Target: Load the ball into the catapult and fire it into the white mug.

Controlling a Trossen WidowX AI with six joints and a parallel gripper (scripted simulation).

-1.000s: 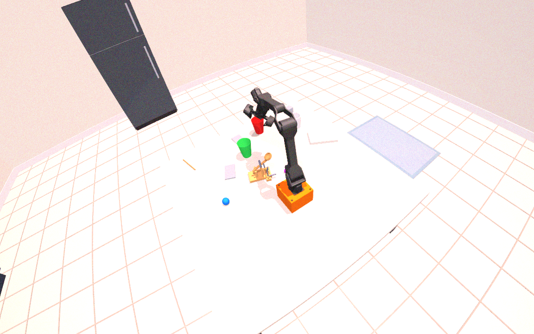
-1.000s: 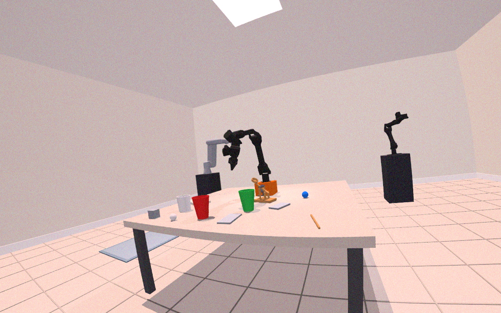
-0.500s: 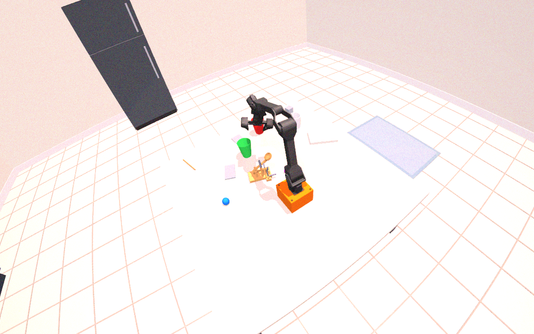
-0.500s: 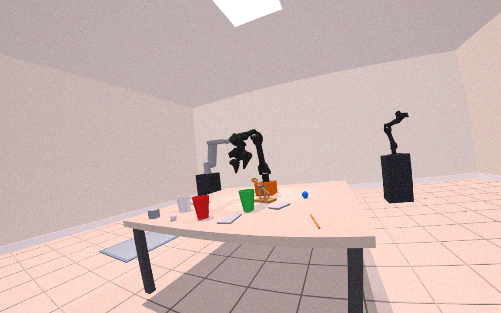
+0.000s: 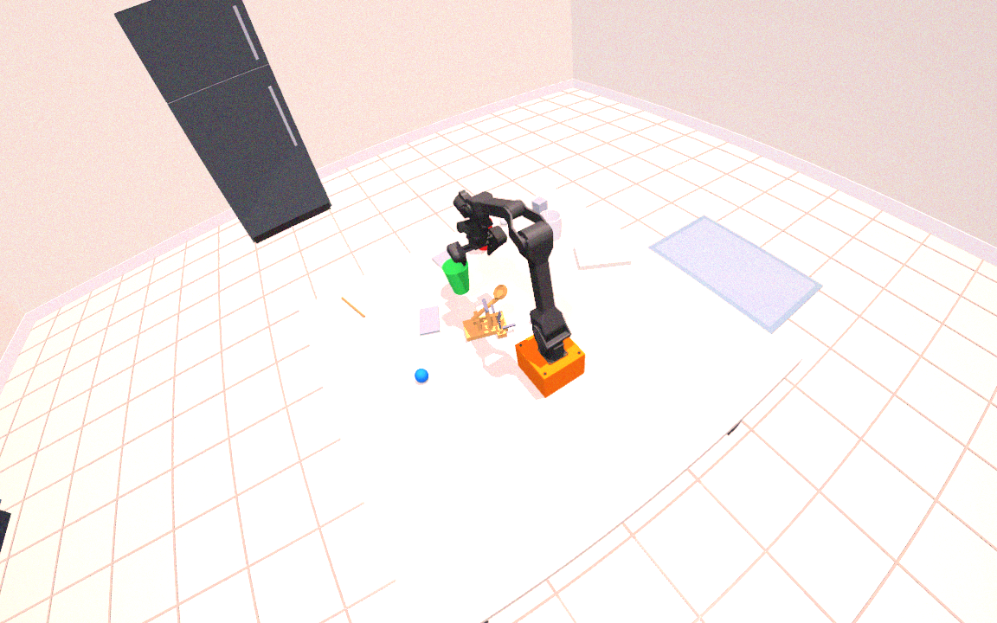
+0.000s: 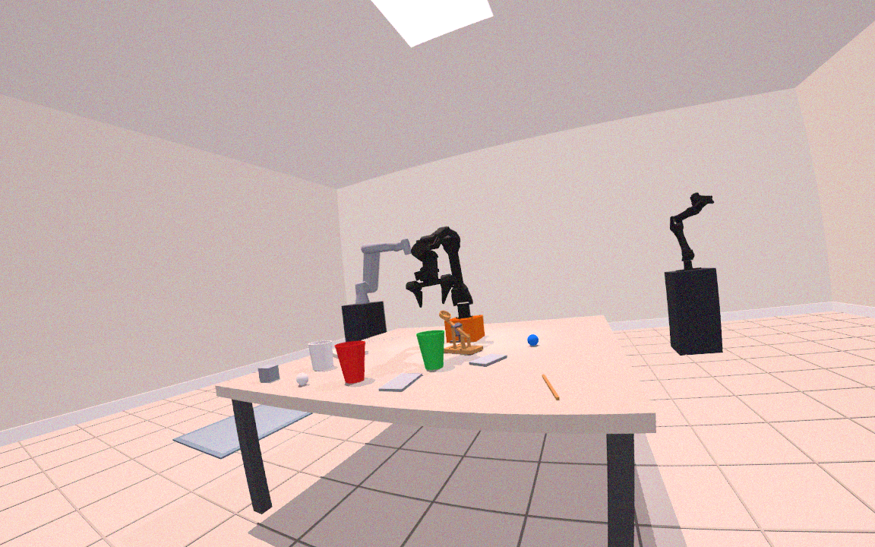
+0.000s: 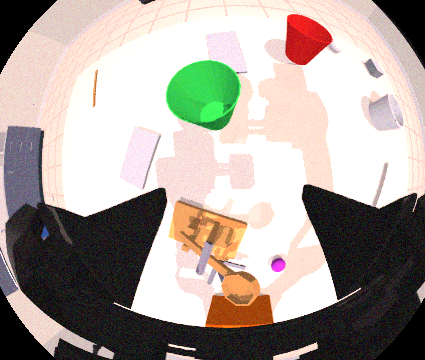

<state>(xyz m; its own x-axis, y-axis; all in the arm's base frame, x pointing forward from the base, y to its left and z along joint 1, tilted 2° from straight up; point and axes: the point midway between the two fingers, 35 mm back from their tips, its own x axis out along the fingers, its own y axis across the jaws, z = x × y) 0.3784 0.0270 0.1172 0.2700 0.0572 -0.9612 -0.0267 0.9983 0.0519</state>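
The wooden catapult lies 140 mm behind my gripper tip, 30 mm to the left of it and 120 mm below it. From my gripper tip the other things lie so: green cup 110 mm ahead, 40 mm to the left, 170 mm below; red cup 290 mm ahead, 150 mm to the right, 170 mm below; magenta ball 180 mm behind, 90 mm to the right, 180 mm below.
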